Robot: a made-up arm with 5 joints. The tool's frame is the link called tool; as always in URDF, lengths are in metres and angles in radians. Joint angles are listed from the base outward.
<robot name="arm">
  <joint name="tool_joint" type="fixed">
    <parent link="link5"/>
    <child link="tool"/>
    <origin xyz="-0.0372 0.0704 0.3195" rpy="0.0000 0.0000 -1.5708"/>
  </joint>
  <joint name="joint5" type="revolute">
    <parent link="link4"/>
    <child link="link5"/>
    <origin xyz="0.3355 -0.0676 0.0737" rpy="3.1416 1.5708 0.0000"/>
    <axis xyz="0 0 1"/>
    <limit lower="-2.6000" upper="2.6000"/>
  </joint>
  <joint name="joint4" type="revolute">
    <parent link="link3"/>
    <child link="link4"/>
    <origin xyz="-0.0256 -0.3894 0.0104" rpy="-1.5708 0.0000 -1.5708"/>
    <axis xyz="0 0 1"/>
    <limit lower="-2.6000" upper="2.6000"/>
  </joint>
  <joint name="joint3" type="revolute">
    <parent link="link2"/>
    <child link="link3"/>
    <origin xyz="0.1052 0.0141 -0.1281" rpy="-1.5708 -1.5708 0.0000"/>
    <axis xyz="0 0 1"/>
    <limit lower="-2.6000" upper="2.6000"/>
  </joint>
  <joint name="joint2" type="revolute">
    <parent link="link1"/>
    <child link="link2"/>
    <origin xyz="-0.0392 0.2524 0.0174" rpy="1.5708 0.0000 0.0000"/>
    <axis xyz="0 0 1"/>
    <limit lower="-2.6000" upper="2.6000"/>
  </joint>
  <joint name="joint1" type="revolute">
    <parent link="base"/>
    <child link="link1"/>
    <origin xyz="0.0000 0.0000 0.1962" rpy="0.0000 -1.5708 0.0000"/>
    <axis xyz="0 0 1"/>
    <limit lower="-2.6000" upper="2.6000"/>
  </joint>
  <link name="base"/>
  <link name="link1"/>
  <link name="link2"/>
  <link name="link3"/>
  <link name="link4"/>
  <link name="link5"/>
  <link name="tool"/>
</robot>
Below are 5 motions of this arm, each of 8 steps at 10 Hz.
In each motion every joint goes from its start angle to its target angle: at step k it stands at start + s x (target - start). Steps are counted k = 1, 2, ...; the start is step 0. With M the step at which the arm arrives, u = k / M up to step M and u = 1 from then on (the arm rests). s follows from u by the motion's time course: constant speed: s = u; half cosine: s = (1 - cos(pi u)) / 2; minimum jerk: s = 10 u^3 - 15 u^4 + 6 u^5.
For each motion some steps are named. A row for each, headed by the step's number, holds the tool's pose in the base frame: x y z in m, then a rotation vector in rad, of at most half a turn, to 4 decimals.
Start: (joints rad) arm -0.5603 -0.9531 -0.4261 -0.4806 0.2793
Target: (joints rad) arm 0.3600 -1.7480 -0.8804 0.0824 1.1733
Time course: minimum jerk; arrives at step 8
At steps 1, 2, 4, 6, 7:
1: -0.3070 0.4036 0.3636 1.1171 1.3031 0.4967
2: -0.3127 0.4215 0.3503 1.1400 1.2929 0.4582
4: -0.3133 0.5133 0.2667 1.1748 1.1706 0.2327
6: -0.2705 0.5954 0.1149 1.0417 0.9575 0.0067
7: -0.2559 0.6058 0.0702 0.9873 0.9073 -0.0345

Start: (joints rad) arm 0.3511 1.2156 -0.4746 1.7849 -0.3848
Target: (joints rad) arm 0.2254 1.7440 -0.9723 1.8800 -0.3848
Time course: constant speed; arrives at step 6
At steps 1, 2, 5, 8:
1: 0.3490 0.5425 -0.1103 1.3142 -2.6710 0.2329
2: 0.3334 0.5971 -0.0738 1.4924 -2.6832 0.2339
5: 0.2481 0.7345 0.0289 -1.7915 2.3152 -0.2527
8: 0.2096 0.7705 0.0569 -1.8520 2.1578 -0.2710

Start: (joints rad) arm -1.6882 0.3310 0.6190 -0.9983 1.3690
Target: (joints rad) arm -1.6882 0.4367 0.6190 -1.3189 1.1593
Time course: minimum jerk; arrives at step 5
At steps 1, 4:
1: -0.0385 0.1584 0.2862 1.4819 -0.1119 1.3632
4: -0.0292 0.1373 0.2952 1.6104 0.1971 1.2473

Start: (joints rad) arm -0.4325 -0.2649 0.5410 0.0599 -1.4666
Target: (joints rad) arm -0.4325 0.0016 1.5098 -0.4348 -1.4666
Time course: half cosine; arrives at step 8
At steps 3, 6, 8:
3: -0.1837 0.1662 0.0711 -0.5040 -0.1056 -1.3466
6: -0.1516 0.0329 0.1892 -1.0330 -0.3944 -1.4703
8: -0.1502 0.0122 0.2305 -1.1741 -0.4688 -1.5249

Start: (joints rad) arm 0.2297 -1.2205 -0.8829 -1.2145 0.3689
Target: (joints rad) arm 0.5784 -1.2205 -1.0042 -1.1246 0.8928
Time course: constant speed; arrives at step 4
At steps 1, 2, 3, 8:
1: -0.1988 0.5083 0.0088 1.4556 1.7800 -0.0979
2: -0.2029 0.5007 -0.0424 1.5155 1.6143 -0.1021
3: -0.2055 0.4892 -0.0946 1.5557 1.4468 -0.0916
8: -0.2064 0.4734 -0.1472 1.5771 1.2803 -0.0668

